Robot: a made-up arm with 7 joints. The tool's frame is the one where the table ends. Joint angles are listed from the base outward.
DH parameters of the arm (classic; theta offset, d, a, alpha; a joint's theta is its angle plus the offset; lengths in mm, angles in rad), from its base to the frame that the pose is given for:
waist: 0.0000 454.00 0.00 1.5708
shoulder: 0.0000 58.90 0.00 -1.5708
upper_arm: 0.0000 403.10 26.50 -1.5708
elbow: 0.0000 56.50 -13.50 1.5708
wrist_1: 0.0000 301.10 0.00 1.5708
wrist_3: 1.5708 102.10 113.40 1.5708
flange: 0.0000 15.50 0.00 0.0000
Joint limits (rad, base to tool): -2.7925..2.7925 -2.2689..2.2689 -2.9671..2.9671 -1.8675..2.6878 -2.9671..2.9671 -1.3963..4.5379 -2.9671..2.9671
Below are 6 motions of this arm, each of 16 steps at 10 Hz.
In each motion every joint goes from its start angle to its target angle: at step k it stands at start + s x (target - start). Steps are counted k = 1, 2, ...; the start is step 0. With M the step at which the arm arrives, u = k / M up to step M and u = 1 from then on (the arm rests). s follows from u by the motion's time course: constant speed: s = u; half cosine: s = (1 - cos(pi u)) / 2; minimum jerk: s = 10 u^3 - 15 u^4 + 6 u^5.
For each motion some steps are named. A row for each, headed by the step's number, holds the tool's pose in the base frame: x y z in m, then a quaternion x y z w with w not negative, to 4 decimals.
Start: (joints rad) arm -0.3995 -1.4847 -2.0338 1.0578 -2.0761 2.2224 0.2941
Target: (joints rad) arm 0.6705 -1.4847 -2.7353 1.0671 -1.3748 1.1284 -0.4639
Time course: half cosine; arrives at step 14
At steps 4, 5, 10, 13, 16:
4: 0.5128 -0.4647 0.4696 0.3366 0.5459 -0.6091 0.4667
5: 0.5670 -0.4172 0.4950 0.2491 0.5300 -0.6116 0.5320
10: 0.7385 0.0042 0.6608 -0.1087 0.2047 -0.5314 0.8148
13: 0.7123 0.1792 0.7158 -0.1418 0.0422 -0.4708 0.8697
16: 0.7084 0.1917 0.7196 -0.1421 0.0304 -0.4659 0.8728

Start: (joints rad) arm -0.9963 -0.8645 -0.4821 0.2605 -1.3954 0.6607 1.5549
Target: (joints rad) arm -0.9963 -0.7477 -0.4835 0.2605 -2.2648 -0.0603 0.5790
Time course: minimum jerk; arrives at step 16
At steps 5, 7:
5: 0.3744 -0.5421 0.9567 0.1665 -0.4583 0.3734 0.7892
7: 0.3703 -0.5395 0.9690 0.1229 -0.4227 0.2306 0.8678

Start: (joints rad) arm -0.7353 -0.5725 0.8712 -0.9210 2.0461 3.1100 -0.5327
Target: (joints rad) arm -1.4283 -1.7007 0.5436 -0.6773 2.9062 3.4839 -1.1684
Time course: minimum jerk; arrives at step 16
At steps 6, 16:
6: 0.1985 -0.3042 0.9227 0.3777 0.7442 -0.3431 0.4310
16: 0.1058 -0.5507 0.5528 0.2359 0.9555 -0.0355 0.1733

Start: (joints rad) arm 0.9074 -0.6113 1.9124 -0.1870 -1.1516 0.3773 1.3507
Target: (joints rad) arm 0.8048 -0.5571 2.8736 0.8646 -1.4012 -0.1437 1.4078
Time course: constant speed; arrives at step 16
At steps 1, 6, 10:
1: 0.4516 0.2447 1.0988 -0.7240 0.1041 0.1137 0.6723
6: 0.3446 0.2905 1.1586 -0.7616 -0.0970 0.1561 0.6214
10: 0.2444 0.2641 1.2017 -0.7511 -0.2537 0.1460 0.5918

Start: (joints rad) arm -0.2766 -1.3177 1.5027 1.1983 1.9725 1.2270 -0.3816
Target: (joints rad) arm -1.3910 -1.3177 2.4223 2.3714 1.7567 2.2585 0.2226
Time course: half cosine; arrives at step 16
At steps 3, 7, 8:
3: 0.4632 0.1766 0.5495 -0.2988 0.4984 0.2860 0.7620
7: 0.3384 0.0398 0.5913 -0.3432 0.5349 0.3389 0.6937
8: 0.2942 0.0027 0.5973 -0.3641 0.5450 0.3344 0.6772

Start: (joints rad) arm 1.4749 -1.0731 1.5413 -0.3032 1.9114 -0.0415 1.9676
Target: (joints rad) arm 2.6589 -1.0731 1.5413 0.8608 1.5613 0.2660 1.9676
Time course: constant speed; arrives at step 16
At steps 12, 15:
12: -0.6126 0.2279 0.8334 0.0451 0.1442 -0.6349 0.7577
15: -0.6303 0.0089 0.7857 0.1073 0.1471 -0.4682 0.8646

